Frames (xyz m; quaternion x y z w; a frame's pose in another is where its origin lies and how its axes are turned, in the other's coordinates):
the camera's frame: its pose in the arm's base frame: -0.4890 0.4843 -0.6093 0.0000 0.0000 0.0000 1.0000
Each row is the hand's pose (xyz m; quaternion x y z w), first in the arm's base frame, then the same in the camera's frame.
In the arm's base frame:
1: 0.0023 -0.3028 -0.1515 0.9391 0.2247 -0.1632 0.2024
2: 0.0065 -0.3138 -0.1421 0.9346 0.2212 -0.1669 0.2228
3: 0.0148 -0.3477 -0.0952 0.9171 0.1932 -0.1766 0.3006
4: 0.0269 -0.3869 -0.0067 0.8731 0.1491 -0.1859 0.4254
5: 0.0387 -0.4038 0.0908 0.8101 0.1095 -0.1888 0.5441
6: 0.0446 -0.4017 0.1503 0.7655 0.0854 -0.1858 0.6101
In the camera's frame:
1: 0.4913 -0.7871 0.4578 0.9391 0.2247 -0.1632 0.2024
2: 0.4955 -0.7981 0.4672 0.9346 0.2212 -0.1669 0.2228
3: 0.5038 -0.8320 0.5141 0.9171 0.1932 -0.1766 0.3006
4: 0.5159 -0.8712 0.6026 0.8731 0.1491 -0.1859 0.4254
5: 0.5277 -0.8881 0.7001 0.8101 0.1095 -0.1888 0.5441
6: 0.5336 -0.8860 0.7596 0.7655 0.0854 -0.1858 0.6101

